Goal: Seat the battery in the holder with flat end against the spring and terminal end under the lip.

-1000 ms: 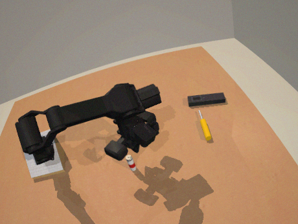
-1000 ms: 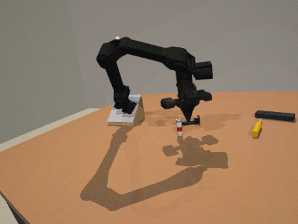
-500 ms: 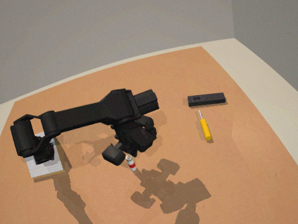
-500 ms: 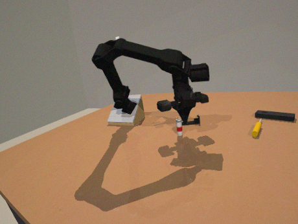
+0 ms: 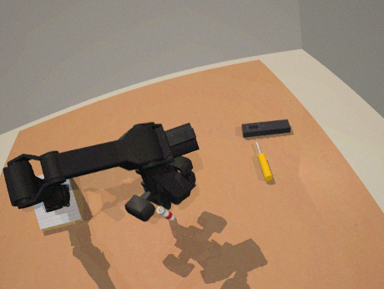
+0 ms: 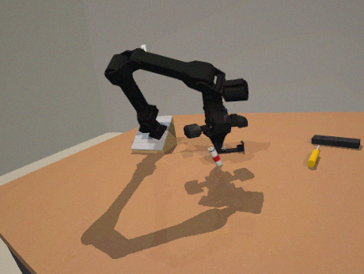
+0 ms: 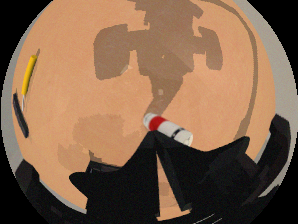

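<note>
My gripper tip is 10 mm past the battery, 10 mm to the left of it and 10 mm above it. Also, from my gripper tip: flat black box (310 mm ahead, 270 mm to the left, 30 mm below); yellow screwdriver (260 mm ahead, 140 mm to the left, 30 mm below).
</note>
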